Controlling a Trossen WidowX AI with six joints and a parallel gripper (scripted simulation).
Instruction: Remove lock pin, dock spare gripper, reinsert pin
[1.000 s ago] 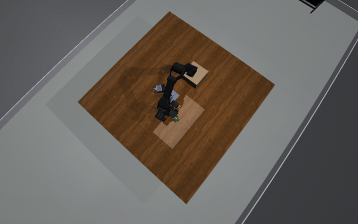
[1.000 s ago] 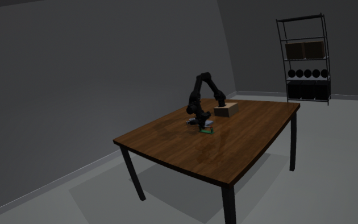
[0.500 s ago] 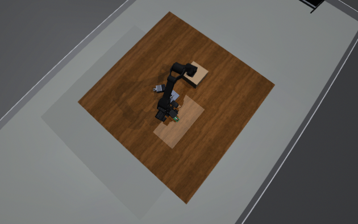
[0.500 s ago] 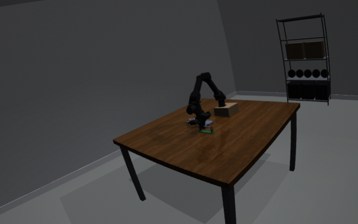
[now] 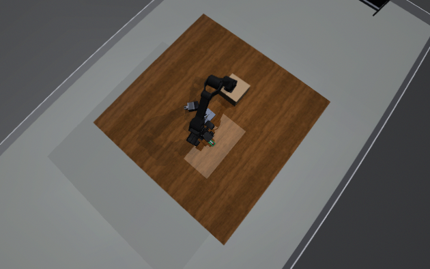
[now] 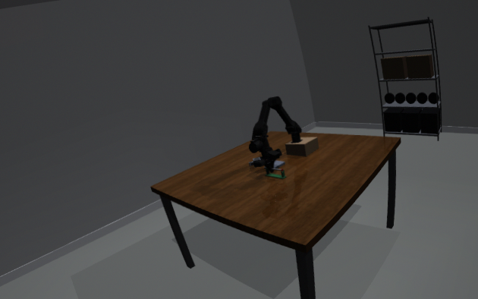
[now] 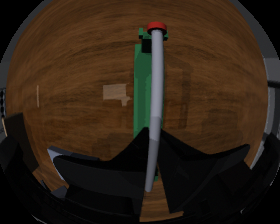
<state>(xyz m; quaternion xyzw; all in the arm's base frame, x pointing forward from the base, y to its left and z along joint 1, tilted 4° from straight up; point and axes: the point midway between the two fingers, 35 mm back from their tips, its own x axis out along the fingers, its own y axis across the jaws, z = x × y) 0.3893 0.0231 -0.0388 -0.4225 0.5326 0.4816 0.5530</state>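
My gripper tip is 20 mm to the right of the green rack. Round my gripper tip: grey mount 130 mm behind, 70 mm to the right, 30 mm above; spare gripper 210 mm to the right, 140 mm behind.
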